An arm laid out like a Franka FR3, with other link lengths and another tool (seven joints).
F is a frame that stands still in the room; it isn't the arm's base.
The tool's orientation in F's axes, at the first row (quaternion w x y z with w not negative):
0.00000, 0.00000, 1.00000, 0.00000
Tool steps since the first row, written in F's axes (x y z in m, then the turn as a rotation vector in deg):
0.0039, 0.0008, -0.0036, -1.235, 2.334, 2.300
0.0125, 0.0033, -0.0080, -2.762, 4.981, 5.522
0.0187, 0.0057, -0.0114, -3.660, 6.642, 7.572
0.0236, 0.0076, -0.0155, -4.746, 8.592, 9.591
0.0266, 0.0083, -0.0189, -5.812, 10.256, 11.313
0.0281, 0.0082, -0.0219, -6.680, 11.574, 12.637
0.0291, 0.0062, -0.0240, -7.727, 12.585, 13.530
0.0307, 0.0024, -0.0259, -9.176, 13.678, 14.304
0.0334, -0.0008, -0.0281, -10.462, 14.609, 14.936
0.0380, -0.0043, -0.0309, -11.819, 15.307, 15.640
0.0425, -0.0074, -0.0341, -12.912, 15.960, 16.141
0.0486, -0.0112, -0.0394, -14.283, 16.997, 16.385
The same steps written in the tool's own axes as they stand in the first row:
-0.0039, 0.0008, 0.0036, 1.235, 2.334, -2.300
-0.0125, 0.0033, 0.0080, 2.762, 4.981, -5.522
-0.0187, 0.0057, 0.0114, 3.660, 6.642, -7.572
-0.0236, 0.0076, 0.0155, 4.746, 8.592, -9.591
-0.0266, 0.0083, 0.0189, 5.812, 10.256, -11.313
-0.0281, 0.0082, 0.0219, 6.680, 11.574, -12.637
-0.0291, 0.0062, 0.0240, 7.727, 12.585, -13.530
-0.0307, 0.0024, 0.0259, 9.176, 13.678, -14.304
-0.0334, -0.0008, 0.0281, 10.462, 14.609, -14.936
-0.0380, -0.0043, 0.0309, 11.819, 15.307, -15.640
-0.0425, -0.0074, 0.0341, 12.912, 15.960, -16.141
-0.0486, -0.0112, 0.0394, 14.283, 16.997, -16.385

